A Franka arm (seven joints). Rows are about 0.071 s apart.
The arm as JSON. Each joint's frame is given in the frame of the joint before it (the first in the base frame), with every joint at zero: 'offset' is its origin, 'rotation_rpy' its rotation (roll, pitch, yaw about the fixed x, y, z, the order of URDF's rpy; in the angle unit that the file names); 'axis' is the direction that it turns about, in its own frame. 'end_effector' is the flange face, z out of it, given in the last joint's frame.
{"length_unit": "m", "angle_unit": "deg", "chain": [
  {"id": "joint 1", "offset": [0.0, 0.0, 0.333], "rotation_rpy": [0.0, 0.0, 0.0], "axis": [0.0, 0.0, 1.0]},
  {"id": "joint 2", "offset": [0.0, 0.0, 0.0], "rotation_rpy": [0.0, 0.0, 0.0], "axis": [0.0, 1.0, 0.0]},
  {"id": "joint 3", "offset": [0.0, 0.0, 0.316], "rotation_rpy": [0.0, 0.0, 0.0], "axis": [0.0, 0.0, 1.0]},
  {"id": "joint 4", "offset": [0.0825, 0.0, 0.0], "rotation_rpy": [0.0, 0.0, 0.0], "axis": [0.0, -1.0, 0.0]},
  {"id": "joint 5", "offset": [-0.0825, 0.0, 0.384], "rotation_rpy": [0.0, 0.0, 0.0], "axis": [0.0, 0.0, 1.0]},
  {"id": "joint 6", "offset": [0.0, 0.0, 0.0], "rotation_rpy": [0.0, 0.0, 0.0], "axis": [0.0, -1.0, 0.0]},
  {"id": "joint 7", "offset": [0.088, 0.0, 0.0], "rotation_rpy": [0.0, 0.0, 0.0], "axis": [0.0, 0.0, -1.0]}
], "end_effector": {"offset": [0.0, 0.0, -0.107], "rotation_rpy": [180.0, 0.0, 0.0]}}
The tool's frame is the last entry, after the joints.
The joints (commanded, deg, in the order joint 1, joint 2, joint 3, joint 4, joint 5, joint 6, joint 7), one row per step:
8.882 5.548 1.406 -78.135 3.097 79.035 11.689
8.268 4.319 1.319 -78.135 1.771 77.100 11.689
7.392 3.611 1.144 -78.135 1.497 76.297 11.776
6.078 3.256 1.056 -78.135 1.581 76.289 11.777
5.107 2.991 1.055 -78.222 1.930 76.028 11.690
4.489 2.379 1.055 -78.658 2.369 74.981 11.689
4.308 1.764 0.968 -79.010 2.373 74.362 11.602
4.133 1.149 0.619 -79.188 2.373 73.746 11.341
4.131 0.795 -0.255 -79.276 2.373 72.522 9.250
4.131 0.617 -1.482 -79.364 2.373 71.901 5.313
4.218 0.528 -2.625 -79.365 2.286 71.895 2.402
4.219 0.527 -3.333 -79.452 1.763 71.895 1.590
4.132 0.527 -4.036 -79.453 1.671 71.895 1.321
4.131 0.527 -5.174 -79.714 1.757 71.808 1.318
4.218 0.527 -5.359 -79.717 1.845 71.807 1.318
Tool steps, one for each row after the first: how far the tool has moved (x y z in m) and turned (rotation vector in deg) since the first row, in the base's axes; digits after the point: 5 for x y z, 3 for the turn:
-0.00891 -0.01108 0.00921 -1.464 0.459 -0.775
-0.01280 -0.02234 0.01491 -1.781 0.520 -1.927
-0.01301 -0.03561 0.01829 -1.652 0.209 -3.321
-0.01400 -0.04423 0.01980 -1.319 0.351 -4.143
-0.01896 -0.04953 0.02083 -1.025 1.276 -4.641
-0.02342 -0.05234 0.02304 -1.075 1.626 -4.793
-0.02777 -0.05747 0.02656 -1.085 1.796 -5.031
-0.03166 -0.06569 0.02755 -0.977 2.679 -3.773
-0.03322 -0.07690 0.02772 -0.557 3.076 -1.063
-0.03331 -0.08666 0.02851 -0.283 2.887 0.754
-0.03304 -0.09423 0.02782 -0.692 2.940 0.749
-0.03292 -0.10158 0.02781 -0.737 2.936 0.208
-0.03298 -0.11169 0.02573 -0.631 3.289 -0.907
-0.03299 -0.11237 0.02571 -0.543 3.293 -0.987

